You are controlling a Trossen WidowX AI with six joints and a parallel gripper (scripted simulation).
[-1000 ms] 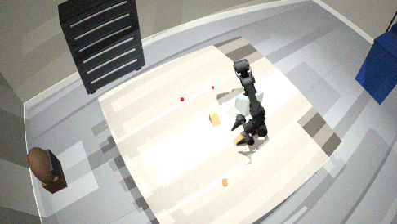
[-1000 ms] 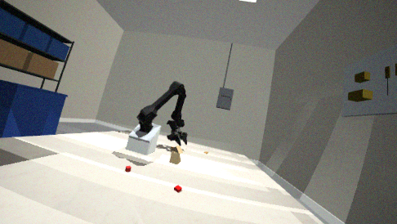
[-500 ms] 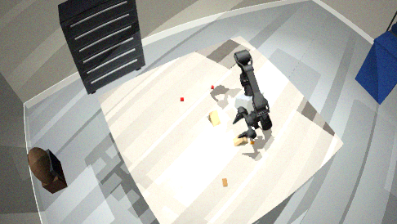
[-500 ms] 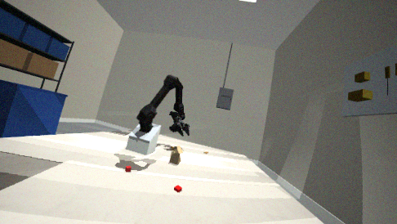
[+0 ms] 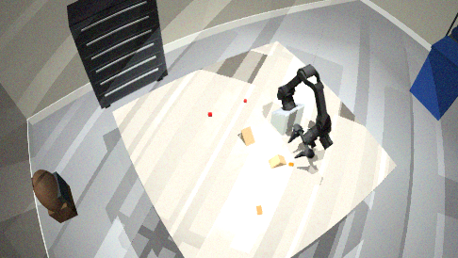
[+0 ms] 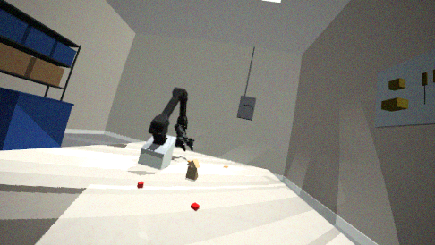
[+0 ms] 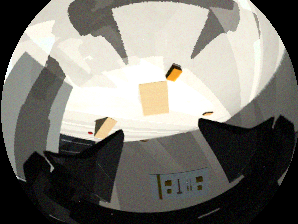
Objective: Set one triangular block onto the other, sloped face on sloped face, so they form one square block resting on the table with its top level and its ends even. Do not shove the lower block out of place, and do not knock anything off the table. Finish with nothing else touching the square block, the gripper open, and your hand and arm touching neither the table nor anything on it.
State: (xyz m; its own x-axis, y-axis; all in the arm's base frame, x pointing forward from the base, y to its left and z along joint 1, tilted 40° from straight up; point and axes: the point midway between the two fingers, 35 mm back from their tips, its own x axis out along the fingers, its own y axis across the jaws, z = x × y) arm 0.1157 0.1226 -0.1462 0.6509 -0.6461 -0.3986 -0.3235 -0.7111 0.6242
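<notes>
Right now the tan triangular block is 60 mm ahead of my gripper tip, 20 mm to the right of it and 60 mm below it. Also, from my gripper tip: small yellow piece: 10 mm ahead, 30 mm to the left, 80 mm below.
</notes>
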